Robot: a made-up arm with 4 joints.
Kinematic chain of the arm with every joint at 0, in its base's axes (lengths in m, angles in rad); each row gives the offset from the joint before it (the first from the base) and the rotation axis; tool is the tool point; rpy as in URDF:
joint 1: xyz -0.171 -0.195 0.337 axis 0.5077 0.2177 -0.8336
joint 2: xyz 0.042 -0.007 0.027 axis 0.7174 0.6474 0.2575
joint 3: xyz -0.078 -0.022 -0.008 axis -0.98 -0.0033 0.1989
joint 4: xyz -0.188 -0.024 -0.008 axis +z
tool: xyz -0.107 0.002 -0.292 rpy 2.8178 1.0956 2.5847
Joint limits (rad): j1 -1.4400..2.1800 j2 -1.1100..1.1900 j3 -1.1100..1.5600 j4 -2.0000..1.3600
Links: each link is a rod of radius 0.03 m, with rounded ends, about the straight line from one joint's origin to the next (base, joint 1, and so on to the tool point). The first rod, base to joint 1, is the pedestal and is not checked.
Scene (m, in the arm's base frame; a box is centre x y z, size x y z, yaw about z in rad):
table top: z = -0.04
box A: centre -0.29 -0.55 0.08 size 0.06 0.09 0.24 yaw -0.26
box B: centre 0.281 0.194 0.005 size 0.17 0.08 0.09 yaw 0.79
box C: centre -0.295 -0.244 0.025 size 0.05 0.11 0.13 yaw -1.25
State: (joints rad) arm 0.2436 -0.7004 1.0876 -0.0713
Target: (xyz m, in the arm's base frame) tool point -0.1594 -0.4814 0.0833
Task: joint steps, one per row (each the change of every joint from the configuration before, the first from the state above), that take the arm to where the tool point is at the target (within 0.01 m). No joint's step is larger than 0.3 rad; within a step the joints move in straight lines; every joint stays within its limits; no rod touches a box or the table.
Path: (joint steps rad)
1: -0.0932 0.0657 -0.1384 -0.2885
2: -0.0932 0.0657 -0.1383 -0.2885
3: -0.0932 0.0657 -0.1384 -0.2886
4: -0.0932 0.0657 -0.1384 -0.2885
5: -0.1279 -0.2242 -0.2108 -0.2582
6: -0.1280 -0.2241 -0.2109 -0.2582
7: -0.1279 -0.2241 -0.2109 -0.2582
8: 0.0403 0.2434 0.2651 0.1847
9: 0.0402 0.2434 0.2651 0.1847

